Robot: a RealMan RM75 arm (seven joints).
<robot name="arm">
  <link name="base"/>
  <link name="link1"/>
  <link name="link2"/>
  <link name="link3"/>
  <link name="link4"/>
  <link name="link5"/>
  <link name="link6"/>
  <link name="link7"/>
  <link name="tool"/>
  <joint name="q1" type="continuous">
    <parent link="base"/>
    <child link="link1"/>
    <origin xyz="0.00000 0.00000 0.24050" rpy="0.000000 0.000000 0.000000"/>
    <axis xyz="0 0 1"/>
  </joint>
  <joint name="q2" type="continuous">
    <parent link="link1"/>
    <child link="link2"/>
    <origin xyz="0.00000 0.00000 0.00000" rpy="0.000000 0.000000 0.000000"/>
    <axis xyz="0 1 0"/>
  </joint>
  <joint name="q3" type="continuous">
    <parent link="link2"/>
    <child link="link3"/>
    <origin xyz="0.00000 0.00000 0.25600" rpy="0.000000 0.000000 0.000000"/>
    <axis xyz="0 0 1"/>
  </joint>
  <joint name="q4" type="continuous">
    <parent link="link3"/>
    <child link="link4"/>
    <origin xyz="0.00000 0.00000 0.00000" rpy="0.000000 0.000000 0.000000"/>
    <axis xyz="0 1 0"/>
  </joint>
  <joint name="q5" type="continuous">
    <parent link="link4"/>
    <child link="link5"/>
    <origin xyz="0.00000 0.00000 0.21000" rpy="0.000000 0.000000 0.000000"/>
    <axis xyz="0 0 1"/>
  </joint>
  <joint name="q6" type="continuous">
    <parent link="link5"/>
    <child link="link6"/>
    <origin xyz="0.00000 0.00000 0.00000" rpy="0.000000 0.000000 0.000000"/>
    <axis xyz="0 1 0"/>
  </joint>
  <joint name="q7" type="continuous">
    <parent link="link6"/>
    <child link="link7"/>
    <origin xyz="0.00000 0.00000 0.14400" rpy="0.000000 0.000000 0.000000"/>
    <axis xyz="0 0 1"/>
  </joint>
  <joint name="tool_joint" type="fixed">
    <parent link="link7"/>
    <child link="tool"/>
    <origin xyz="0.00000 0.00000 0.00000" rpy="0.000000 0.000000 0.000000"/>
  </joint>
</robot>
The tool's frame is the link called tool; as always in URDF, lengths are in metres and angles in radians. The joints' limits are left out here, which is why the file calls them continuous.
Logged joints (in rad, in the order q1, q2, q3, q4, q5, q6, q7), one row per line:
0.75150 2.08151 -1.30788 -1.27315 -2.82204 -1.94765 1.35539
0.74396 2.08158 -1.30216 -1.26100 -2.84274 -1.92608 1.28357
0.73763 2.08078 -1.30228 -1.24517 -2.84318 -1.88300 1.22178
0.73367 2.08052 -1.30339 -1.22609 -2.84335 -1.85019 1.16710
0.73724 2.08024 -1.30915 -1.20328 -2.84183 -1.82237 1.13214
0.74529 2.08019 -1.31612 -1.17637 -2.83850 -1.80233 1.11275
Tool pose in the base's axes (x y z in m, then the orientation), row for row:
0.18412 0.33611 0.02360 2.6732 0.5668 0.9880
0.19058 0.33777 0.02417 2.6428 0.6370 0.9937
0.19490 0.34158 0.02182 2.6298 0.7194 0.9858
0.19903 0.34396 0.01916 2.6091 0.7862 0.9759
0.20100 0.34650 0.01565 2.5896 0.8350 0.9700
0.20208 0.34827 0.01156 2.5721 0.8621 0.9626
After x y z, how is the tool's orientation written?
As a rotation vector, in radians.
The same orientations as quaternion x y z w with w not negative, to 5 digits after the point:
0.91358 0.19371 0.33765 0.11765
0.90611 0.21840 0.34070 0.12328
0.90043 0.24632 0.33753 0.12091
0.89454 0.26955 0.33459 0.12325
0.88932 0.28676 0.33312 0.12615
0.88585 0.29691 0.33153 0.13119

